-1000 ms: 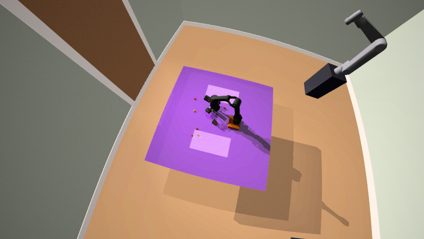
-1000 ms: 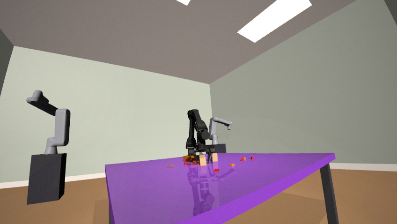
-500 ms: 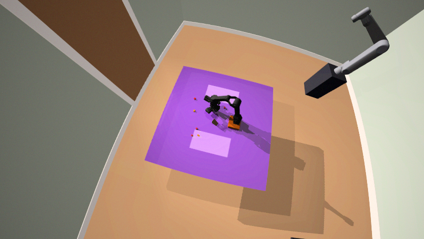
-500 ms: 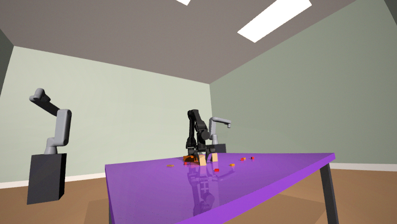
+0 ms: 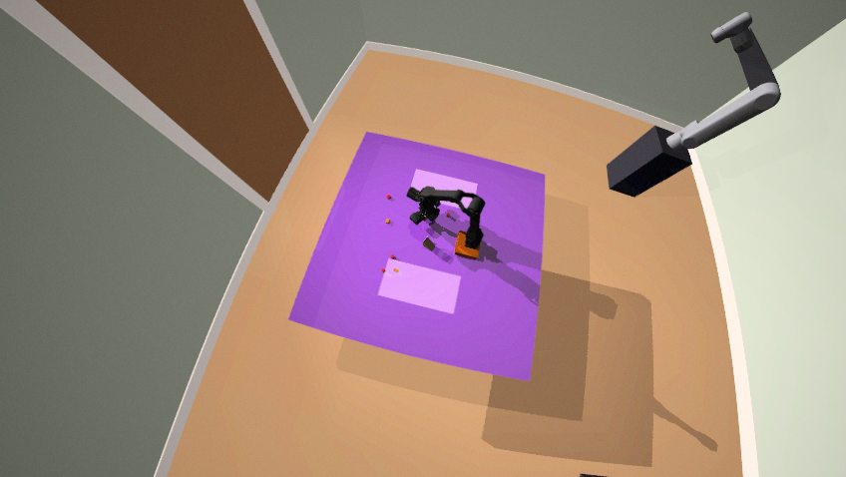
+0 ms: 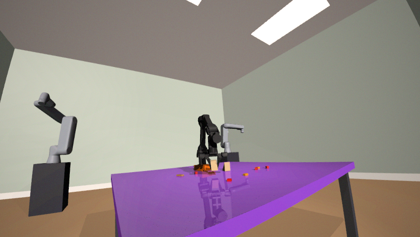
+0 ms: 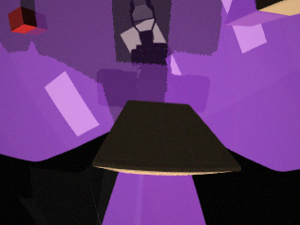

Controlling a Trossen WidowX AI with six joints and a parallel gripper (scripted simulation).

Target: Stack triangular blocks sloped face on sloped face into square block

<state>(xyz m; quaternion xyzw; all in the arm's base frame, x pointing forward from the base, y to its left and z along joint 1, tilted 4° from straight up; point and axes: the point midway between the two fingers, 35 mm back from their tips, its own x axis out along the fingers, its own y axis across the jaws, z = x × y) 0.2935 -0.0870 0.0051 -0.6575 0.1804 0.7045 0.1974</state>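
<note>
Right now my gripper tip is 1 cm below the tan triangular block.
</note>
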